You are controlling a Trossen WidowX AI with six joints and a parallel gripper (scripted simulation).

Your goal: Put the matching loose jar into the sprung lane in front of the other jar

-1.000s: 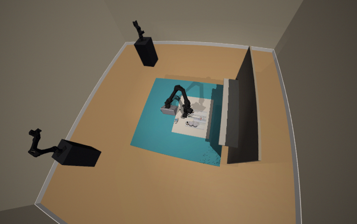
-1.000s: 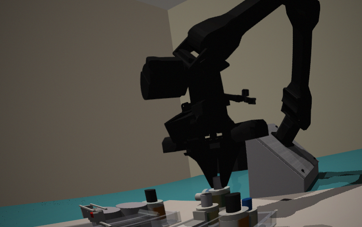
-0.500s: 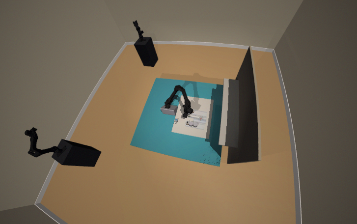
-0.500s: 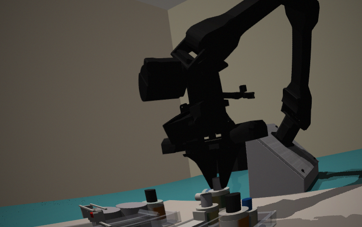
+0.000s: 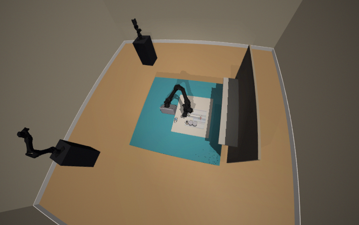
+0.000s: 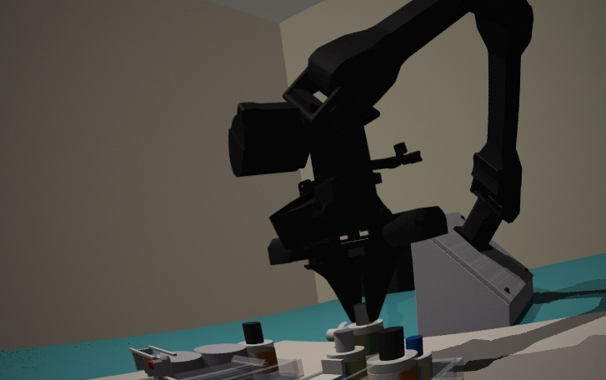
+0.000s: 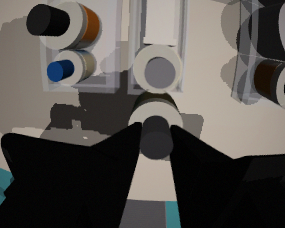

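Right now the clear-walled lane is 18 cm ahead of my gripper tip, 5 cm below it and 1 cm to the right of it.
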